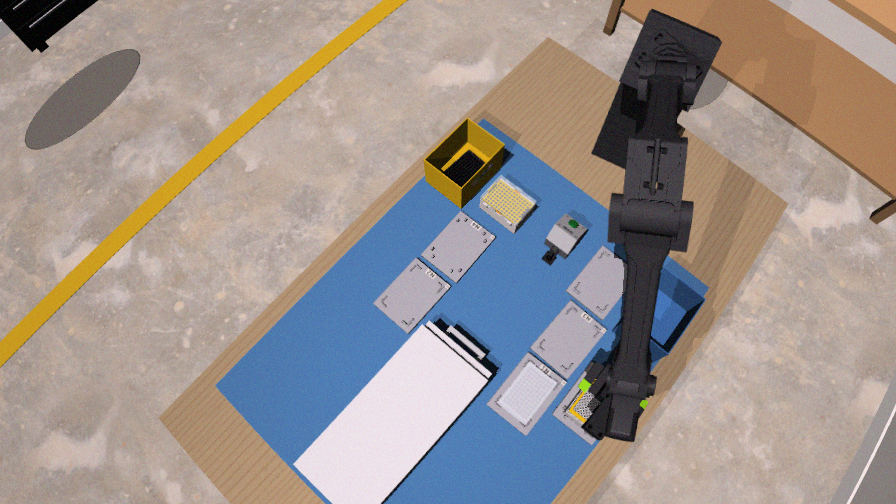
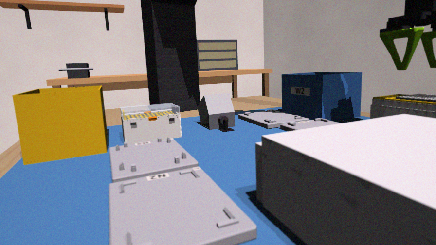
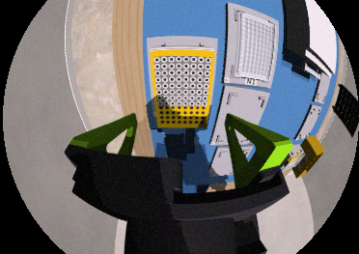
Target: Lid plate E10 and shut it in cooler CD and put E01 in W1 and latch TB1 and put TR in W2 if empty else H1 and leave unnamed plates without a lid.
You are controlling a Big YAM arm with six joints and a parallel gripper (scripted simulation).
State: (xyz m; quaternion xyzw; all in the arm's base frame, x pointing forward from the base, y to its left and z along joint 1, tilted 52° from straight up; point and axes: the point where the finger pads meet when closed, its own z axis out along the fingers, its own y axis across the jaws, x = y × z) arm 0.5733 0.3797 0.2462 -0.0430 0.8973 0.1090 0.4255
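The done key housing is 220 mm behind my hand, 380 mm to the right of it and 80 mm below it. From my hand the other things lie so: nest H1: 130 mm below; tip rack TR: 10 mm to the right, 80 mm below; blue bin W2: 260 mm behind, 70 mm to the right, 100 mm below.
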